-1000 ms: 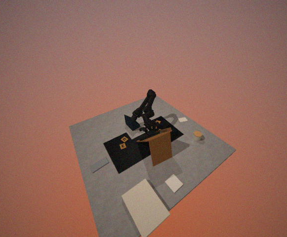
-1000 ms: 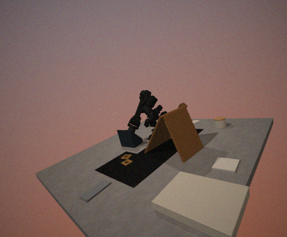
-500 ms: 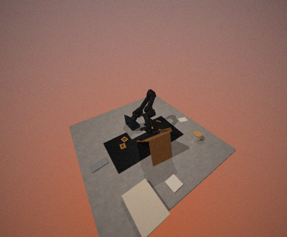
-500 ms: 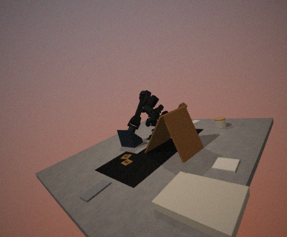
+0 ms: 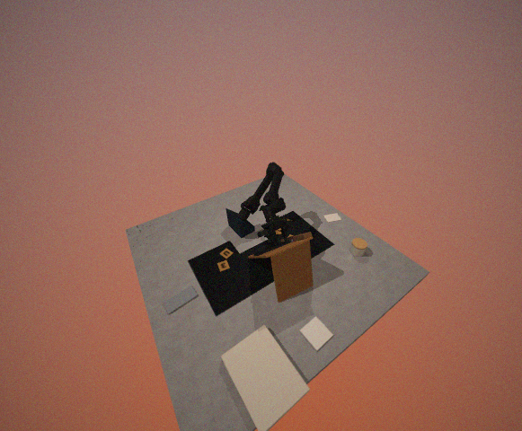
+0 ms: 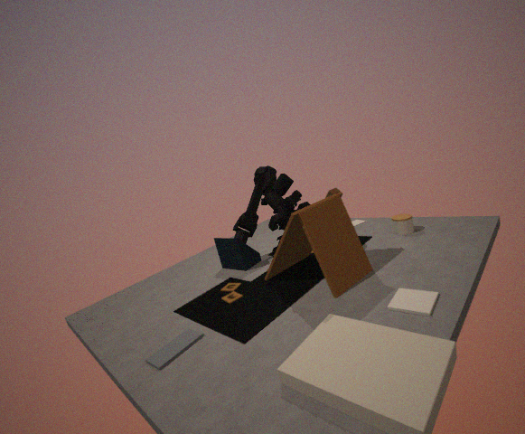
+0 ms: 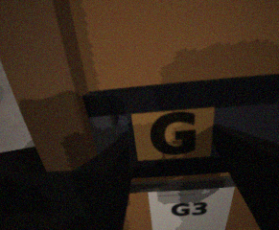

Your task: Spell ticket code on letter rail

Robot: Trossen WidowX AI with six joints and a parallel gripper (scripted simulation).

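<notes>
My gripper tip is now 60 mm past the white ticket, 10 mm to the left of it and 70 mm above it. Round my gripper tip: lidded cream jar: 160 mm ahead, 420 mm to the left, 120 mm below; then white pad: 390 mm ahead, 70 mm to the right, 150 mm below; then black mat: 150 mm behind, 50 mm to the right, 150 mm below.
</notes>
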